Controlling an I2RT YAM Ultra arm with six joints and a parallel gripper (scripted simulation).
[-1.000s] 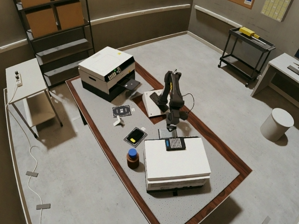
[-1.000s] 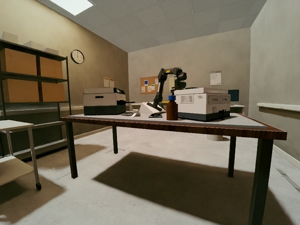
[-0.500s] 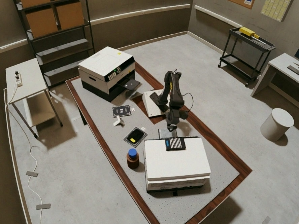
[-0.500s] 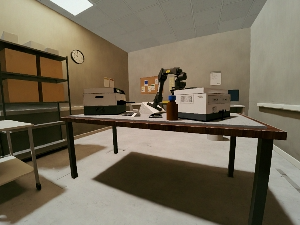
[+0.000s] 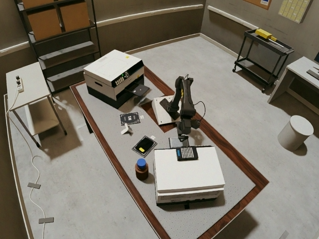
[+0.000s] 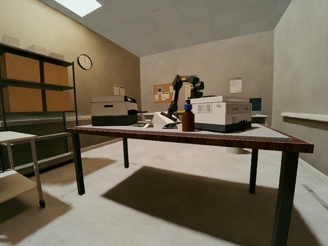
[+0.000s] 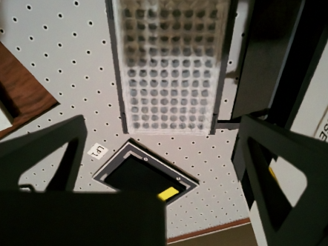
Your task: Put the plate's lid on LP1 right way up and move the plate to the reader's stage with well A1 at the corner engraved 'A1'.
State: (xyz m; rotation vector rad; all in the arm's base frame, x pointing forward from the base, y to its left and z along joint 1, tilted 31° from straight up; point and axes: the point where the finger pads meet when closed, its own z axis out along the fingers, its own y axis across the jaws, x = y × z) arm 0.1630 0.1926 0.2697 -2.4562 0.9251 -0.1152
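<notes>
Right now the well plate is 8 cm below my hand. Also, from my hand: label (20 cm to the right, 17 cm below, 7 cm ahead).
</notes>
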